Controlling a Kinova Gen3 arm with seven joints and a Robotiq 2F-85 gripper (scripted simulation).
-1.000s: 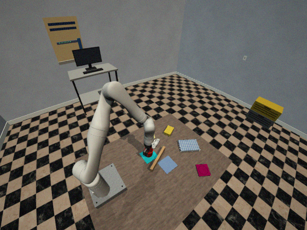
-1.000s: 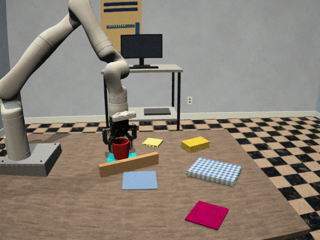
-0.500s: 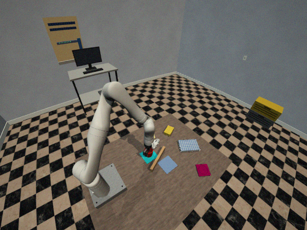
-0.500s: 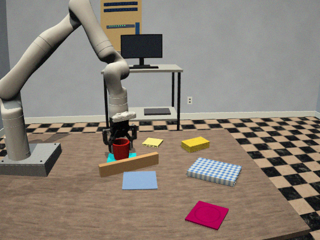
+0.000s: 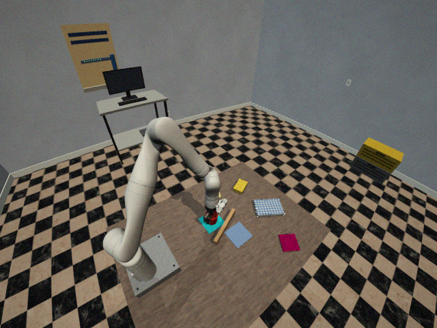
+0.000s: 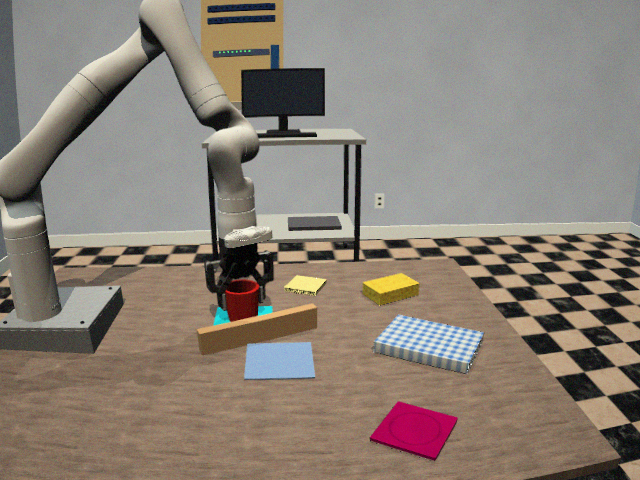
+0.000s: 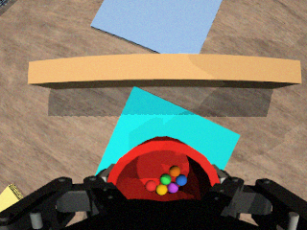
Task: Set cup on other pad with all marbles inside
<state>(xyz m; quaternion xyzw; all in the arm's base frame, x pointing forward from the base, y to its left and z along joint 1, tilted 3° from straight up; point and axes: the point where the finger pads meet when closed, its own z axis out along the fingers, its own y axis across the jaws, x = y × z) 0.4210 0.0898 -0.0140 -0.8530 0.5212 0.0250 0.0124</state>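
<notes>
Right now my hand is 2 cm above the red cup. The rest, counted from my hand: tan wooden rail 8 cm to the right, 4 cm ahead, 3 cm below; yellow block 32 cm ahead, 12 cm to the left, 3 cm below.
</notes>
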